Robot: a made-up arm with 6 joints. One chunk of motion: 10 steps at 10 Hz.
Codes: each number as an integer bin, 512 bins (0 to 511) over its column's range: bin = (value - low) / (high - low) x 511, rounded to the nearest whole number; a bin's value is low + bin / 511 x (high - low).
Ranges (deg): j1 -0.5..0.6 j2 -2.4..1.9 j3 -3..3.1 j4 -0.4..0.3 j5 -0.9..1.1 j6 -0.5..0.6
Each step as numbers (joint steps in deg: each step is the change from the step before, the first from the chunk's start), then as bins.
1 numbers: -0.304 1.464 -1.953 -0.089 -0.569 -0.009
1 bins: 91 459 88 227 85 228
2 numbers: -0.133 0.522 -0.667 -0.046 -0.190 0.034
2 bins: 170 347 195 258 181 248
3 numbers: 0.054 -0.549 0.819 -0.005 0.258 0.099
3 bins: 257 220 320 288 296 278
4 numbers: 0.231 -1.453 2.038 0.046 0.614 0.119
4 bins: 340 113 422 326 387 288
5 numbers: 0.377 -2.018 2.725 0.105 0.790 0.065
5 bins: 407 45 480 369 432 262
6 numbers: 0.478 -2.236 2.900 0.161 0.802 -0.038
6 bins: 454 19 494 410 435 215
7 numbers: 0.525 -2.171 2.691 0.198 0.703 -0.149
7 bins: 476 27 477 437 410 163
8 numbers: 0.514 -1.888 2.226 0.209 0.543 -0.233
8 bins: 471 61 438 445 369 124
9 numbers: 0.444 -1.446 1.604 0.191 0.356 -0.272
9 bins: 439 113 386 431 321 106
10 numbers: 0.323 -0.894 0.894 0.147 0.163 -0.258
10 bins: 382 179 326 399 272 112
